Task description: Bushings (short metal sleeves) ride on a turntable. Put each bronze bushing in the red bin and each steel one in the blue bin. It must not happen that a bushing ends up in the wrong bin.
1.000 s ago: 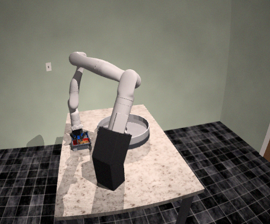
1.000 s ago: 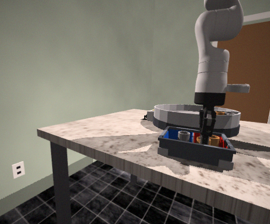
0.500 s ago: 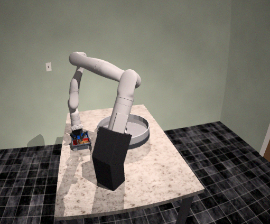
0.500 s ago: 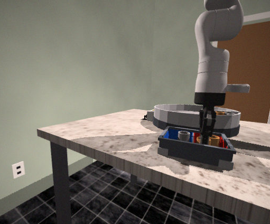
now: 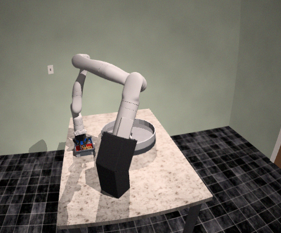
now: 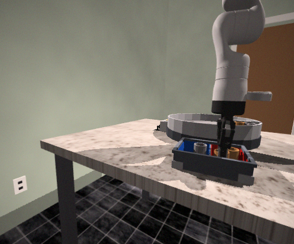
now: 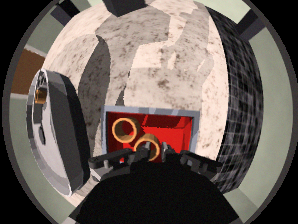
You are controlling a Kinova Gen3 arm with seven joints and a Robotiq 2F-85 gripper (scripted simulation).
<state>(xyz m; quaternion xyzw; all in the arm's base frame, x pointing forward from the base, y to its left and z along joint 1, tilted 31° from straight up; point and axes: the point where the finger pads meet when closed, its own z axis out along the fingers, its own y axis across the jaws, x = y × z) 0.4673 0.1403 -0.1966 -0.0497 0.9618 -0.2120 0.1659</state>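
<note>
The bin tray lies 3 cm ahead of my hand, 1 cm to the right of it and 2 cm below it. Also, from my hand: turntable (4 cm ahead, 37 cm to the right, 1 cm above).
</note>
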